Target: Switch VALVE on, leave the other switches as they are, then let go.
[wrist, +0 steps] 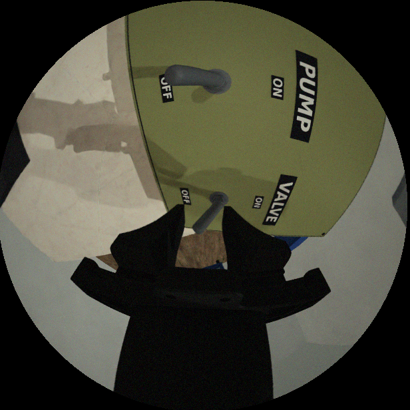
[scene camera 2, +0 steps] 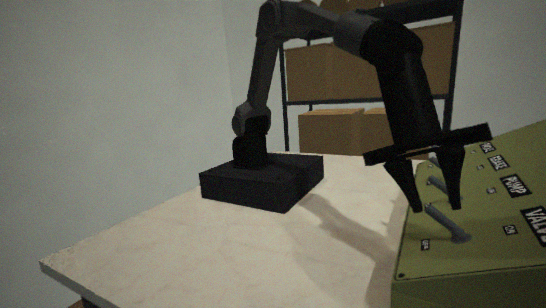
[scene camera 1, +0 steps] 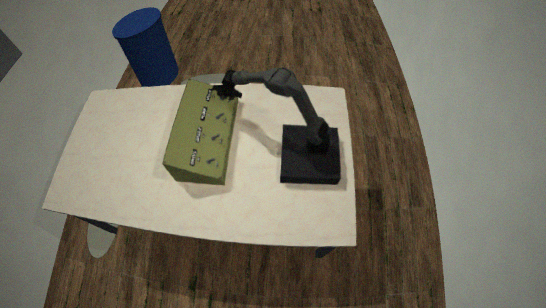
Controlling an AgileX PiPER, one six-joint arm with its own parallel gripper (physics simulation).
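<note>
The green switch box [scene camera 1: 182, 145] [scene camera 2: 480, 260] [wrist: 250, 135] has several grey levers. The VALVE lever [scene camera 2: 442, 221] [wrist: 210, 214] leans toward its OFF label [scene camera 2: 425, 244] [wrist: 185, 196]; its ON label [scene camera 2: 510, 230] [wrist: 257, 202] is on the other side. In scene camera 1 the gripper hides this lever. My gripper [scene camera 1: 228, 94] [scene camera 2: 436, 209] [wrist: 203, 214] is open, with its fingertips either side of the VALVE lever's upper part, apart from it as far as I can see. The PUMP lever [scene camera 1: 220, 117] [wrist: 192, 75] leans to OFF.
The BRAKE lever [scene camera 1: 216, 137] and DRIVE lever [scene camera 1: 212, 162] lie farther along the box and lean the same way as PUMP. The black arm base [scene camera 1: 310, 167] [scene camera 2: 250, 187] stands on the table [scene camera 1: 125, 200] [scene camera 2: 200, 255]. A blue cylinder [scene camera 1: 150, 55] stands beyond the table.
</note>
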